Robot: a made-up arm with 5 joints.
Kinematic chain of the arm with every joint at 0, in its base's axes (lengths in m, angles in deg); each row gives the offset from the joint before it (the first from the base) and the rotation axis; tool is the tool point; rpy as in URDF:
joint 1: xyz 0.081 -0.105 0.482 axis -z
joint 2: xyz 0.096 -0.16 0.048 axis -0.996 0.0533 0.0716
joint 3: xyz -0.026 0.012 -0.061 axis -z
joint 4: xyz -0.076 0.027 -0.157 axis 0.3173 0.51 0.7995
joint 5: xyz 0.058 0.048 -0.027 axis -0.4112 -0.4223 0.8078
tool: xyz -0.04 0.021 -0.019 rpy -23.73 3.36 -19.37
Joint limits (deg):
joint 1: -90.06..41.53
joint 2: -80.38..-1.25
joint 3: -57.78..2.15
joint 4: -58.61..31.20
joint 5: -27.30..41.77
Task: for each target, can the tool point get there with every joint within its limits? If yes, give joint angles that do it. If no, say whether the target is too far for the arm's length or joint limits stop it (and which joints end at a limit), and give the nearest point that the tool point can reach.
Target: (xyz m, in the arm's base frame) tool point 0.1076 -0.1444 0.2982
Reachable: yes | joints 22.88 -17.85 -29.88 -43.26 2.98
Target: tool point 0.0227 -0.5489 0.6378
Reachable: no: joint limits stop it (at a limit: joint 1, joint 2, joint 4, joint 5) | nearest point -0.0178 -0.1553 0.5346 | short by 0.409 m
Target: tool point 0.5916 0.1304 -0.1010
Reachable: no: too far | nearest point 0.2312 -0.0509 0.2726 | short by 0.550 m
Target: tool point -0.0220 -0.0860 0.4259
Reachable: yes | joints -70.60 -52.58 -18.93 17.42 11.67
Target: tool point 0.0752 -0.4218 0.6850
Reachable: no: joint limits stop it (at a limit: joint 1, joint 2, joint 4, joint 5) | nearest point -0.0209 -0.1478 0.5572 | short by 0.317 m
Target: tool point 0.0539 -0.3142 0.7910
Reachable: no: joint limits stop it (at a limit: joint 1, joint 2, joint 4, joint 5) | nearest point -0.0255 -0.1183 0.6024 | short by 0.283 m
